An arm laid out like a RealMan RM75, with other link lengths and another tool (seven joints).
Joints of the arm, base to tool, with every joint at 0 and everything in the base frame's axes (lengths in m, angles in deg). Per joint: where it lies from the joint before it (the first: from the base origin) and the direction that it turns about. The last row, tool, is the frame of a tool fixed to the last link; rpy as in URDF.
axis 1: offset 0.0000 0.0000 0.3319 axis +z
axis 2: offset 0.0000 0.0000 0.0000 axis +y
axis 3: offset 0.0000 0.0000 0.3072 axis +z
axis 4: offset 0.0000 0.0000 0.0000 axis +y
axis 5: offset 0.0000 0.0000 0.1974 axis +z
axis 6: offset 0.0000 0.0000 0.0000 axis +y
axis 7: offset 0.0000 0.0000 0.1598 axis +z
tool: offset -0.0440 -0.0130 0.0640 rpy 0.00 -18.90 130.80
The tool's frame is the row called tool.
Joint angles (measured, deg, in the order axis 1, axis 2, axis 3, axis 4, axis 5, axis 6, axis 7), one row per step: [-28.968, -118.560, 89.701, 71.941, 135.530, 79.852, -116.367]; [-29.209, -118.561, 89.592, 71.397, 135.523, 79.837, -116.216]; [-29.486, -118.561, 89.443, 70.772, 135.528, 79.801, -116.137]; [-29.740, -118.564, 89.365, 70.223, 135.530, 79.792, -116.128]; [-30.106, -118.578, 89.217, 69.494, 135.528, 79.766, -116.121]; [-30.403, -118.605, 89.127, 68.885, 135.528, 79.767, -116.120]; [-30.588, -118.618, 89.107, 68.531, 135.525, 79.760, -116.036]
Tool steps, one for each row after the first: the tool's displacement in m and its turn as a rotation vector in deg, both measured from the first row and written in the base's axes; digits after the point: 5 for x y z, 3 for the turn. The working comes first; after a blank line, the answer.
Tool pose at each row, in the base's axes (x y z in m, rotation vector in deg; the steps are taken from these numbers as rounded here): [-0.30094, 0.34897, -0.04256, -81.704, 150.989, 34.901]; [-0.30173, 0.34922, -0.04303, -81.956, 151.093, 34.768]; [-0.30268, 0.34957, -0.04350, -82.359, 151.106, 34.695]; [-0.30343, 0.34964, -0.04405, -82.767, 151.145, 34.592]; [-0.30416, 0.34999, -0.04477, -83.287, 151.142, 34.473]; [-0.30475, 0.35000, -0.04556, -83.741, 151.179, 34.316]; [-0.30501, 0.35009, -0.04606, -83.865, 151.306, 34.181]

[-0.00079, 0.00025, -0.00047, -0.177, 0.081, 0.141]; [-0.00174, 0.00060, -0.00094, -0.315, 0.163, 0.398]; [-0.00249, 0.00067, -0.00149, -0.482, 0.252, 0.651]; [-0.00322, 0.00102, -0.00221, -0.662, 0.332, 0.982]; [-0.00381, 0.00103, -0.00300, -0.865, 0.409, 1.262]; [-0.00407, 0.00112, -0.00350, -1.024, 0.475, 1.316]
